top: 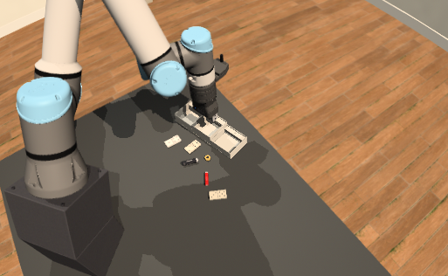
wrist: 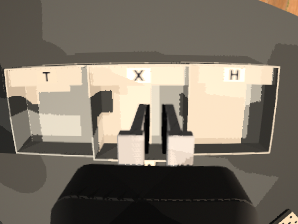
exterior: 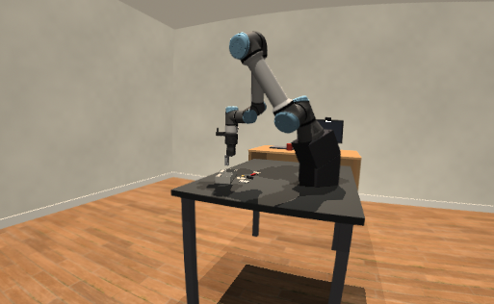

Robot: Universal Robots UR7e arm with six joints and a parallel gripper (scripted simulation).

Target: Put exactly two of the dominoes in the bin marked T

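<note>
My gripper is now 60 mm past the yellow nut, 90 mm to the left of it and 90 mm above it. The rest, counted from my hand: black cylinder (120 mm behind, 80 mm to the right, 90 mm below); red cylinder (100 mm behind, 150 mm to the right, 90 mm below).
</note>
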